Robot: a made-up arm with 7 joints.
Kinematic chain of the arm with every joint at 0, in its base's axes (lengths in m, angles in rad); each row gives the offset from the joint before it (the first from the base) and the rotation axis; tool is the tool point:
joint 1: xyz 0 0 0.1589 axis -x
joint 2: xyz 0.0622 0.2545 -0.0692 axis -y
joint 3: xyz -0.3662 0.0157 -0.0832 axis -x
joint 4: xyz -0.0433 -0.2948 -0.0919 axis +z
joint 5: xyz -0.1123 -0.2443 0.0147 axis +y
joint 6: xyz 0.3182 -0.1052 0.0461 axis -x
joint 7: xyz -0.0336 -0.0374 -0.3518 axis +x
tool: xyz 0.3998 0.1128 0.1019
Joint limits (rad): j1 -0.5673..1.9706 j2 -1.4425..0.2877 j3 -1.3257..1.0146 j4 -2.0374..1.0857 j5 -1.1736..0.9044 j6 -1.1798..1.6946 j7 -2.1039..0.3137
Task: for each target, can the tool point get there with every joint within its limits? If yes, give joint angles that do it. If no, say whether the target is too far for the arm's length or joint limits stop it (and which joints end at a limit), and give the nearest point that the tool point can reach.
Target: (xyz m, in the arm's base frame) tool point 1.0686 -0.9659 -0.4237
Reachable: no: joint limits stop it (at a limit: joint 2, joint 3, joint 7) | nearest point 0.7401 -0.8655 -0.3632 | short by 0.349 m
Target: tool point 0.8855 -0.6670 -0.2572
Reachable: no: joint limits stop it (at a limit: joint 2, joint 3, joint 7) | nearest point 0.7972 -0.6572 -0.2511 | short by 0.089 m
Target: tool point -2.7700 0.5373 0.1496
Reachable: no: too far | nearest point -1.5286 0.4196 0.1516 | short by 1.247 m
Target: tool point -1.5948 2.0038 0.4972
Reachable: no: too far | nearest point -1.0048 1.2159 0.3642 | short by 0.993 m
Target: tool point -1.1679 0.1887 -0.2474
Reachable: yes | joints -0.1149 -0.6529 -0.5789 -1.7396 0.3397 -0.0715 -1.8908
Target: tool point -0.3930 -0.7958 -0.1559
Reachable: yes | joints 0.1086 -0.8730 -0.2519 -0.2592 0.0404 1.4761 -0.7873
